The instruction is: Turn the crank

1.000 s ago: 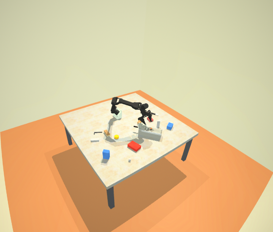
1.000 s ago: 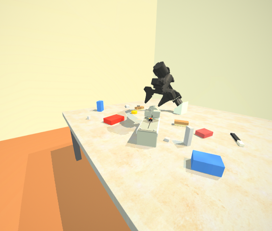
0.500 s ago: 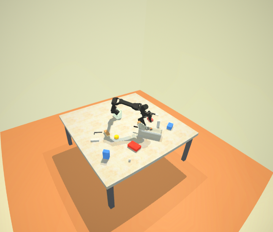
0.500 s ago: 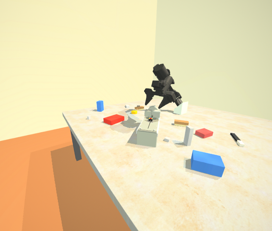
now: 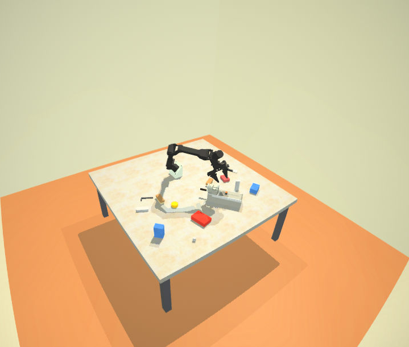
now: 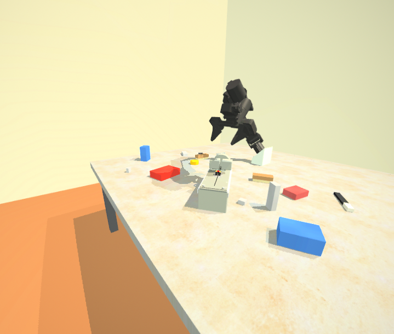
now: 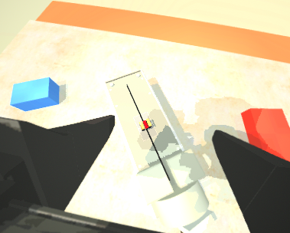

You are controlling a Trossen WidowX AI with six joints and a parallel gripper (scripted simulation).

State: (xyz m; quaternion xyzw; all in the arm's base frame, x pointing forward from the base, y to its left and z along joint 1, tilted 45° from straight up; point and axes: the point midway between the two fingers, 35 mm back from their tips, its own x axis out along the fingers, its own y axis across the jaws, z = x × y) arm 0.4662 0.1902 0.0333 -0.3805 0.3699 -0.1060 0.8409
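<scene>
My gripper tip is now 110 mm past the crank, 110 mm above it and 80 mm to the left of it. Round my gripper tip: brown crank handle 130 mm below, 120 mm behind, 80 mm to the right; then red pointer 100 mm below, 30 mm ahead, 20 mm to the left; then small red block 210 mm to the left, 200 mm behind, 180 mm below.
</scene>
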